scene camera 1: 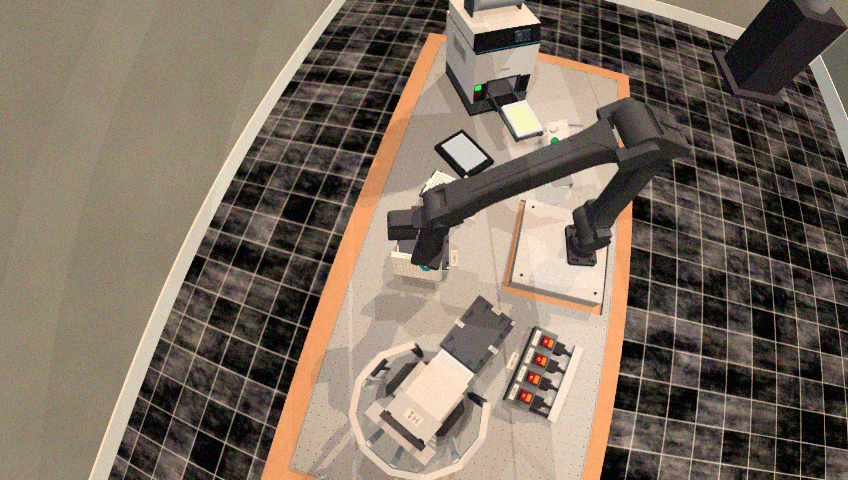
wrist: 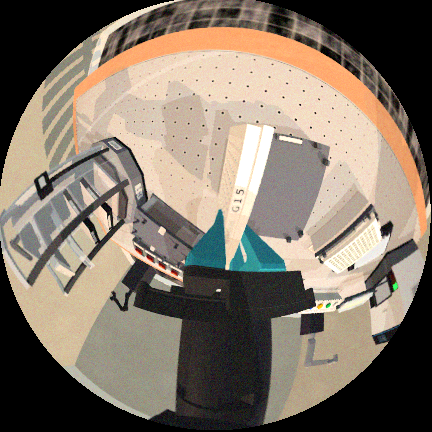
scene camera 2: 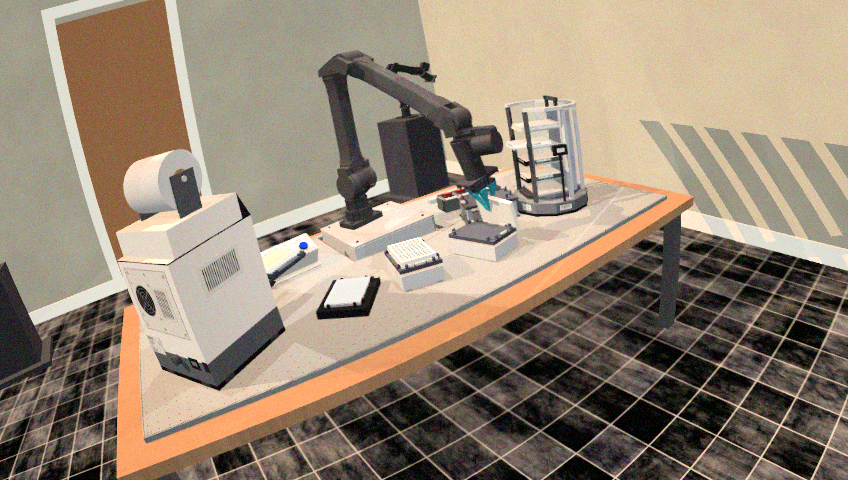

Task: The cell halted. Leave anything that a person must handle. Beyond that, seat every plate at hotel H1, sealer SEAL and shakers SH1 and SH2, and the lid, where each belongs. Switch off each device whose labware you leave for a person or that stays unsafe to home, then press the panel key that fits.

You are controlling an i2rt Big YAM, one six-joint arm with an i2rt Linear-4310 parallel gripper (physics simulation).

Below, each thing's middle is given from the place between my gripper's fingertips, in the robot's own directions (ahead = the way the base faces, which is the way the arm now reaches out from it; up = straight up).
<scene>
Right now my hand is 2 cm short of the well plate with pink wells (scene camera 2: 501, 211). From my hand the other things lie so: plate hotel H1 (scene camera 1: 391, 429): 33 cm to the left, 8 cm above, 2 cm behind; then white lid (scene camera 2: 345, 291): 41 cm to the right, 9 cm behind, 7 cm below; then shaker SH2 (scene camera 2: 488, 241): 6 cm to the right, 6 cm below, 1 cm ahead.
</scene>
